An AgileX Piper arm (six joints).
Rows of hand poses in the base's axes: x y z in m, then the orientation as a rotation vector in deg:
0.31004, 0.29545, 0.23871, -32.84, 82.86, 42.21
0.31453, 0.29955, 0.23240, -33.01, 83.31, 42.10
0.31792, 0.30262, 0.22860, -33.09, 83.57, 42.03
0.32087, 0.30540, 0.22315, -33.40, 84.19, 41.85
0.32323, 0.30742, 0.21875, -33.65, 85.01, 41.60
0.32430, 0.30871, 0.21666, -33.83, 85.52, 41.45
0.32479, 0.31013, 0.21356, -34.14, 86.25, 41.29
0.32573, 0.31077, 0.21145, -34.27, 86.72, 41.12
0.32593, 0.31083, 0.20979, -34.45, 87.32, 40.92
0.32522, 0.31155, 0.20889, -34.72, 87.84, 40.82
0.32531, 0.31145, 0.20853, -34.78, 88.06, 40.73
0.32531, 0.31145, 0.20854, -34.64, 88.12, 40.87
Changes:
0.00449, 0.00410, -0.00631, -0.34, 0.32, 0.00
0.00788, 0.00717, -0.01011, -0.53, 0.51, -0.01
0.01083, 0.00995, -0.01556, -1.07, 0.94, 0.02
0.01319, 0.01197, -0.01996, -1.68, 1.52, -0.04
0.01426, 0.01326, -0.02205, -2.07, 1.88, -0.06
0.01475, 0.01468, -0.02515, -2.63, 2.41, -0.01
0.01569, 0.01532, -0.02726, -2.99, 2.74, -0.07
0.01589, 0.01538, -0.02892, -3.44, 3.17, -0.12
0.01518, 0.01610, -0.02982, -3.86, 3.54, -0.05
0.01527, 0.01600, -0.03018, -4.03, 3.69, -0.08
0.01527, 0.01600, -0.03017, -3.90, 3.82, -0.08

